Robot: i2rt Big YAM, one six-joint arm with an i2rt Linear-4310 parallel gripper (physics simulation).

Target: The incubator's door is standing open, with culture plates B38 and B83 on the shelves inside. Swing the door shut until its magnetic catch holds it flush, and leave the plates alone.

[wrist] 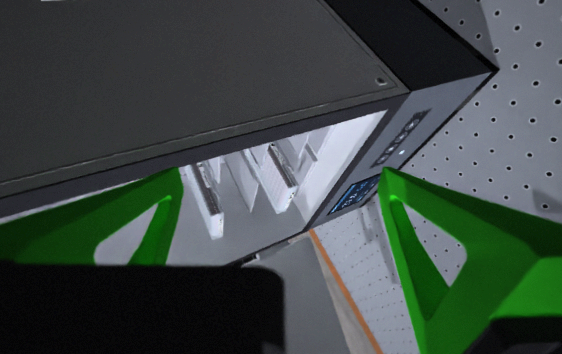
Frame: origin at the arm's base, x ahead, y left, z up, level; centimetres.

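Seen in the pictures: gripper, fingertip midpoint: [280, 178].
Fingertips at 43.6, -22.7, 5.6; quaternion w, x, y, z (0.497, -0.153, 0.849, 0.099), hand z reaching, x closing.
Note:
Offsets run from my fingertips to a thing's top centre, as dx, dy, dz. "pt": to the spot under its first point.
The incubator [200, 75] fills the upper left, seen from above its dark top, with its front opening uncovered. Two pale, slab-like culture plates, one on the right [282, 185] and one on the left [207, 200], show inside the bright chamber; I cannot read which is B38 or B83. The door cannot be made out for certain. My gripper [280, 178] is open and empty, its green fingers wide apart in front of the opening. The left finger and a black block at the lower left hide part of the chamber and what lies below it.
The incubator's front panel carries a lit blue screen {pt +6.3, +24.5, -20.8} [352, 196] and a row of buttons {pt +5.3, +9.5, -19.9} [400, 137] right of the opening. A perforated grey wall [520, 115] stands behind it on the right. An orange edge strip [345, 290] runs down below the incubator's corner, beside a grey surface {pt -2.1, +37.1, -10.5} [305, 295].

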